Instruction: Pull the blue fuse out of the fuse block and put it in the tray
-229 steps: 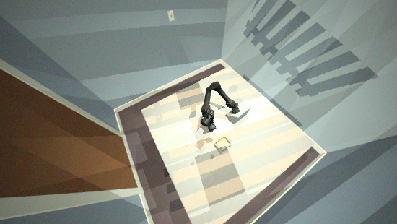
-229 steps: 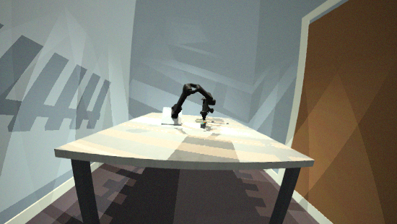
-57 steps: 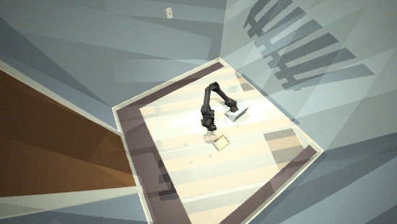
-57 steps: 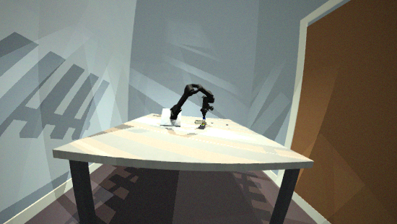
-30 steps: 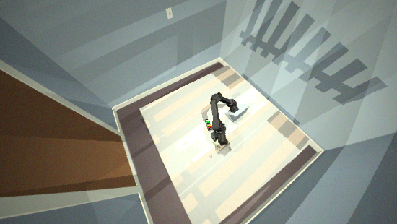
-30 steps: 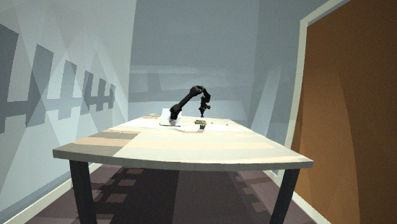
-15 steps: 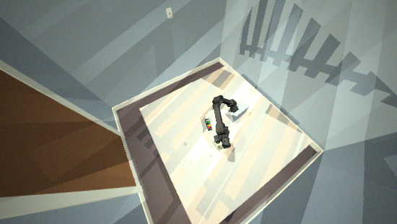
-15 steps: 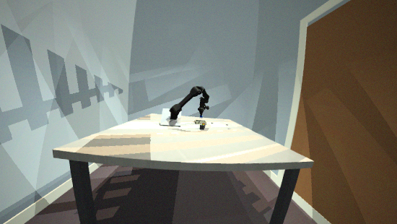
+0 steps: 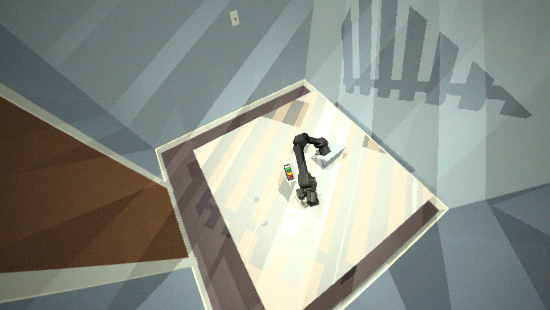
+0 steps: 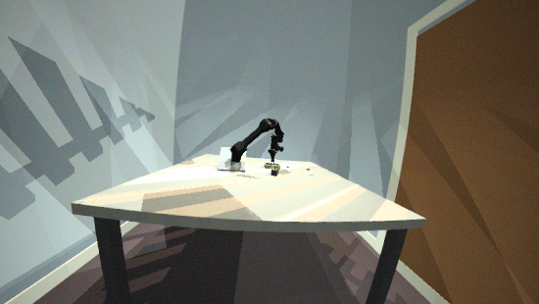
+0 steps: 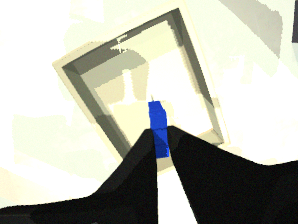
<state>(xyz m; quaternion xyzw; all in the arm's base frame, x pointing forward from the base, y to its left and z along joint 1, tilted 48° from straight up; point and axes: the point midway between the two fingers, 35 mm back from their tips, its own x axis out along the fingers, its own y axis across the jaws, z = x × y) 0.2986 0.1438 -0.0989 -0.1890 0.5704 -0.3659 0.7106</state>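
Now: the blue fuse 10 mm below my gripper tip. Round my gripper tip: red fuse 180 mm to the right, 40 mm below, 10 mm ahead; yellow fuse 200 mm to the right, 40 mm below; flat tan tray 60 mm below.
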